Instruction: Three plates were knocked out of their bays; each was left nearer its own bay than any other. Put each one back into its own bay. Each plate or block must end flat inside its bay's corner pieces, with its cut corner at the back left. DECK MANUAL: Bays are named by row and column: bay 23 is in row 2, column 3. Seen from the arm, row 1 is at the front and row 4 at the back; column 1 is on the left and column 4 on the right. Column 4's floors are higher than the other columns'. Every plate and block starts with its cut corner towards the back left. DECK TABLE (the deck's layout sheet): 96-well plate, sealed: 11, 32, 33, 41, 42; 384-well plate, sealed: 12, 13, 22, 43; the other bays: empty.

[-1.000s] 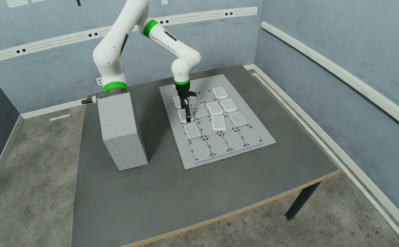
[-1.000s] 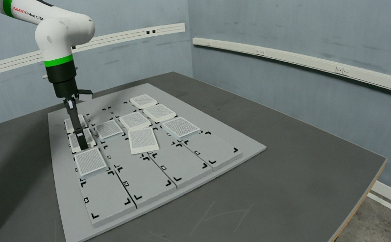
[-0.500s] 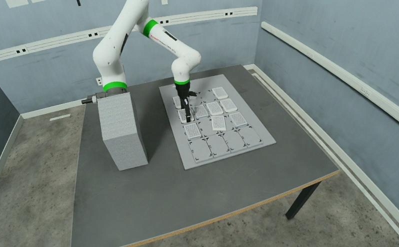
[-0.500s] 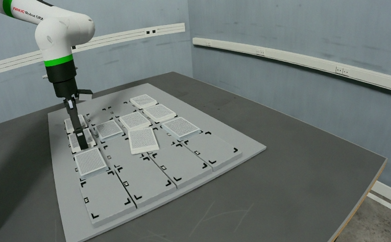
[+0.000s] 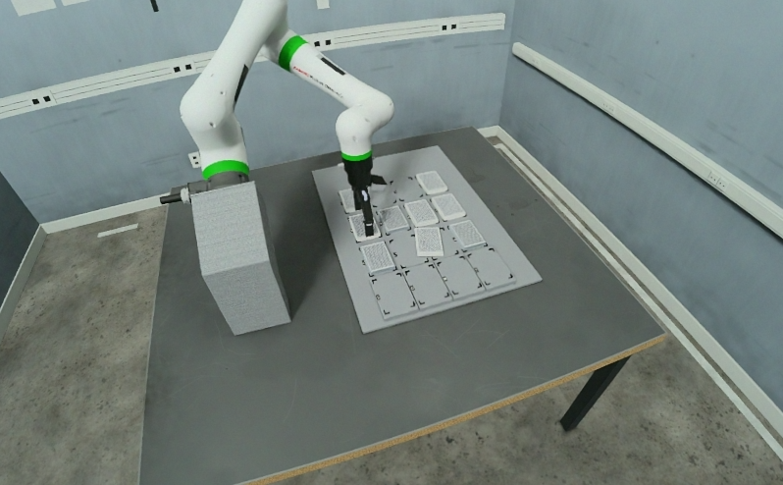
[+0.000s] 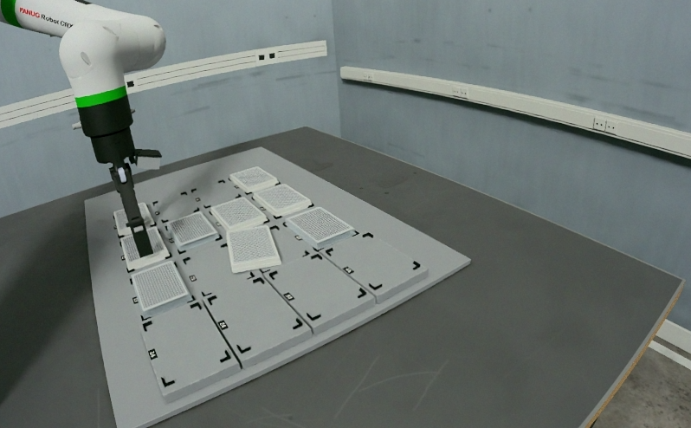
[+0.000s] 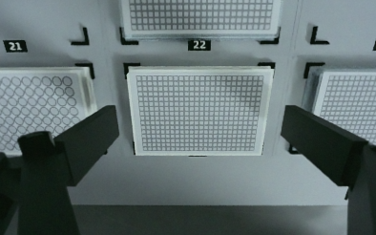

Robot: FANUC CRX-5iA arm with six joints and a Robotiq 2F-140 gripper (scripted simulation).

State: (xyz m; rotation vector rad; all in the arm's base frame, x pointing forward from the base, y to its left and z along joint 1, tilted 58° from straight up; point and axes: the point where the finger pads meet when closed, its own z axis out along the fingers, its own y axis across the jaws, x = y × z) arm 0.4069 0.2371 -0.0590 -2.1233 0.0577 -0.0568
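Now: the label 22 60 mm ahead of my hand and 40 mm below it. The rest, counted from my hand: bay label 270 mm ahead, 170 mm to the right, 40 mm below; 384-well plate 160 mm to the right, 30 mm below.
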